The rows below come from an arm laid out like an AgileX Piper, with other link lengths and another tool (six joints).
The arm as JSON. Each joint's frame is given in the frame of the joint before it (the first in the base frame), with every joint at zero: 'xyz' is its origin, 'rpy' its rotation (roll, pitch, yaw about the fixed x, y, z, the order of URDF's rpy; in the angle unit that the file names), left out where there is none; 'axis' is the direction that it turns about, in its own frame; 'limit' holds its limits. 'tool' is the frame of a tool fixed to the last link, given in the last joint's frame.
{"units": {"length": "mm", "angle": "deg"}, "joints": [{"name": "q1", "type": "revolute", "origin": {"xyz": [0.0, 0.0, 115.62]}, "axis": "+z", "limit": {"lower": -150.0, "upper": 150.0}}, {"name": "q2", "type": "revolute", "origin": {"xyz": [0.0, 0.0, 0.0]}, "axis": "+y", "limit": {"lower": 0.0, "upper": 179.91}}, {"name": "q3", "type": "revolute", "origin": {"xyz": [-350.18, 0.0, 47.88]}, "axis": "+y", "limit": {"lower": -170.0, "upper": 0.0}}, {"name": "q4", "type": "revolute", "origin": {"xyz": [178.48, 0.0, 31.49]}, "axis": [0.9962, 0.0, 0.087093], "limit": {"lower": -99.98, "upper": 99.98}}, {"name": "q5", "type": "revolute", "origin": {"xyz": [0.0, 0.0, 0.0]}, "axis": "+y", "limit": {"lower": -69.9, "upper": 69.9}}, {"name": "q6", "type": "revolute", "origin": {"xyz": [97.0, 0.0, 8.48]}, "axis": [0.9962, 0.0, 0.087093], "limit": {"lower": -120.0, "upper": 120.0}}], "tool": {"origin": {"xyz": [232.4, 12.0, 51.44], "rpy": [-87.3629, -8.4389, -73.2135]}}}
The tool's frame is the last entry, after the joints.
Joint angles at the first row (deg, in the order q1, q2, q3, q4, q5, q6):
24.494 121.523 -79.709 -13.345 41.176 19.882
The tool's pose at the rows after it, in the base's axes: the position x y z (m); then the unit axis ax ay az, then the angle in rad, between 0 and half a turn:
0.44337 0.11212 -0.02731 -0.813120 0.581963 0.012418 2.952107
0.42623 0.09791 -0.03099 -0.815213 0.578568 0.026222 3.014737
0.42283 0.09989 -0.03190 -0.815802 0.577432 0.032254 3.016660
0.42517 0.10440 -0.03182 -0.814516 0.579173 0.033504 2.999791
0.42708 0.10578 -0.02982 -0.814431 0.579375 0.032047 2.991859
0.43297 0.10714 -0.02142 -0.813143 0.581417 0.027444 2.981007
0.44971 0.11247 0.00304 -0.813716 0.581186 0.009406 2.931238
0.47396 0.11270 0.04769 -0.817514 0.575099 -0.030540 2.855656
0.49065 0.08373 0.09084 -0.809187 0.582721 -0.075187 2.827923
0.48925 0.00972 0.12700 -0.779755 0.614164 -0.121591 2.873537
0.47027 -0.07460 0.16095 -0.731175 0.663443 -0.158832 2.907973
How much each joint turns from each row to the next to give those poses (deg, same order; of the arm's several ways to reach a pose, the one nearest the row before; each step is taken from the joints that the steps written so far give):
-3.770 0.000 -0.492 -0.547 5.790 -0.554
-0.594 0.001 -0.003 -0.038 3.577 -1.953
0.000 0.000 0.002 0.739 0.352 -0.708
-0.024 -0.001 0.001 0.722 -0.727 -0.054
0.000 -0.187 -0.147 0.129 -0.137 -0.001
0.001 -0.359 -1.868 0.133 1.472 0.002
-0.002 -1.777 -2.876 0.052 1.158 -0.055
-0.197 -3.723 -2.846 -1.445 0.410 0.062
-2.078 -3.524 -2.738 -2.997 2.213 0.302
-5.350 -3.767 -1.159 -4.769 4.079 0.339
-7.806 -4.344 0.000 -2.821 3.026 0.005

